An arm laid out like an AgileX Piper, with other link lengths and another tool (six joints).
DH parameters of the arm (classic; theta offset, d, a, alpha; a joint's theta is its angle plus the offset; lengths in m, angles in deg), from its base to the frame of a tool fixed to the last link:
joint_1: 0 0.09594 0 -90
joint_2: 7.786 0 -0.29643 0
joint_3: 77.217 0 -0.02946 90
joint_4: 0 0.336 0 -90
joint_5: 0 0 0 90
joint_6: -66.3 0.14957 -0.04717 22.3
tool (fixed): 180 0.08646 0 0
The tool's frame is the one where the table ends.
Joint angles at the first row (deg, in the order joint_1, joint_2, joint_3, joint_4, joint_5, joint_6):
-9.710 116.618 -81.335 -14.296 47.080 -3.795
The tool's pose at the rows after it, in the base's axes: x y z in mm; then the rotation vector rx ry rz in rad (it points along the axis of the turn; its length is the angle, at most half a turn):
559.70 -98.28 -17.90 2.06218 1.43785 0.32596
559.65 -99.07 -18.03 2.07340 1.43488 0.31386
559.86 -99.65 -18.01 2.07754 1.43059 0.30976
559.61 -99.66 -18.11 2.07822 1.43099 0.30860
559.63 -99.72 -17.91 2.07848 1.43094 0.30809
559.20 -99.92 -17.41 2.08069 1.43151 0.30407
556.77 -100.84 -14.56 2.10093 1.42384 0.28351
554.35 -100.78 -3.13 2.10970 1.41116 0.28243
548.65 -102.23 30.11 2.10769 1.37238 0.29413
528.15 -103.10 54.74 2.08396 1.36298 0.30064
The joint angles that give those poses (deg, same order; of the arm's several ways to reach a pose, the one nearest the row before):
-9.710 117.015 -82.638 -14.072 48.662 -3.396
-9.710 117.369 -83.336 -14.003 49.664 -3.149
-9.710 117.489 -83.559 -14.056 49.938 -2.880
-9.710 117.489 -83.559 -14.056 50.002 -2.881
-9.711 117.490 -83.603 -14.055 50.067 -2.882
-9.711 117.489 -83.749 -14.055 50.415 -2.882
-9.710 117.430 -84.451 -13.892 52.281 -2.406
-9.710 116.113 -84.511 -13.587 53.685 -2.192
-9.710 112.017 -83.991 -13.646 56.009 -1.396
-9.902 106.093 -79.622 -14.459 56.352 -1.533

